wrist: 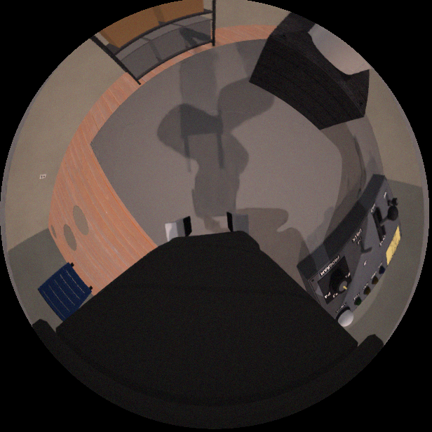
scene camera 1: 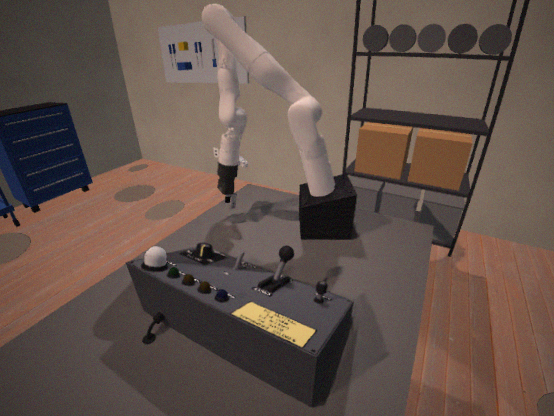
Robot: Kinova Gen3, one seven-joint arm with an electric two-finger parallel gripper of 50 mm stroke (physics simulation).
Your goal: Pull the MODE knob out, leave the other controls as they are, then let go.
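The dark control panel box stands on the grey mat. A small dark knob on a short stem is upright at the panel's right end in the scene view; it is probably the MODE knob, but its label is too small to read. How far out it stands cannot be told. My gripper is open and empty, pointing down. It hangs above the mat behind the panel, well apart from all controls.
The panel also bears a black ball lever, a small toggle, a PROGRAM rotary knob, a white dome, several small coloured buttons and a yellow label. The black arm base stands behind.
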